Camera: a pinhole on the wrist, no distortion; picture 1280 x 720 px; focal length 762.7 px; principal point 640.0 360.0 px. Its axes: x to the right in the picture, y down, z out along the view. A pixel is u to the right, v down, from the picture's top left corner.
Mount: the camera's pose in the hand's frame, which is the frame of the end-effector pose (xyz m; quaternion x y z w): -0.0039 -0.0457 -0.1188 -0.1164 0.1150 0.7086 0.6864
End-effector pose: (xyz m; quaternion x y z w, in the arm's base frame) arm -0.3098 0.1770 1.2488 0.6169 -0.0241 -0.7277 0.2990
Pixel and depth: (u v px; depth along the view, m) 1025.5 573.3 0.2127
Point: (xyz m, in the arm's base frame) -0.2997 0.0920 1.3700
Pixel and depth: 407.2 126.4 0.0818
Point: -0.2977 0.2128 1.2050
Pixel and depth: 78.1 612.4 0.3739
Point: -0.6752 0.2807 1.3570
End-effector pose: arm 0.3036 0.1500 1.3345 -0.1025 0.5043 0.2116 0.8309
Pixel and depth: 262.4 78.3 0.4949
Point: 0.7682 0.2600 1.3699
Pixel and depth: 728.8 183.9 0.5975
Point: 0.5928 0.5376 1.4307
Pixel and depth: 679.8 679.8 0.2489
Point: 0.3291 0.2048 1.4868
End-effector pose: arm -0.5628 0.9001 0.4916 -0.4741 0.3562 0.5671 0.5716
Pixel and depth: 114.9 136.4 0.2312
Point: -0.4578 1.0751 0.4896
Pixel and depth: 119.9 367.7 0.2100
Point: -0.4677 1.0290 0.5476
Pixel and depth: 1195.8 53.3 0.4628
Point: -0.9954 1.1111 0.3355
